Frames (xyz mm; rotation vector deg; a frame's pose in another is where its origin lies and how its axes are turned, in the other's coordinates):
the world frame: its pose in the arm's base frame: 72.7 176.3 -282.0 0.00 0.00 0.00
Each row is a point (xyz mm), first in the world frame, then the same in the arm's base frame.
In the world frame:
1: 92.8 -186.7 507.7
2: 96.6 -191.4 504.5
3: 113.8 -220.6 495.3
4: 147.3 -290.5 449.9
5: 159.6 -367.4 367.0
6: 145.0 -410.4 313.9
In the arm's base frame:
1: 165.5 -10.4 225.7
2: 169.3 -15.1 222.5
3: 186.5 -44.3 213.3
4: 220.0 -114.2 167.9
5: 232.3 -191.1 85.0
6: 217.7 -234.1 31.9

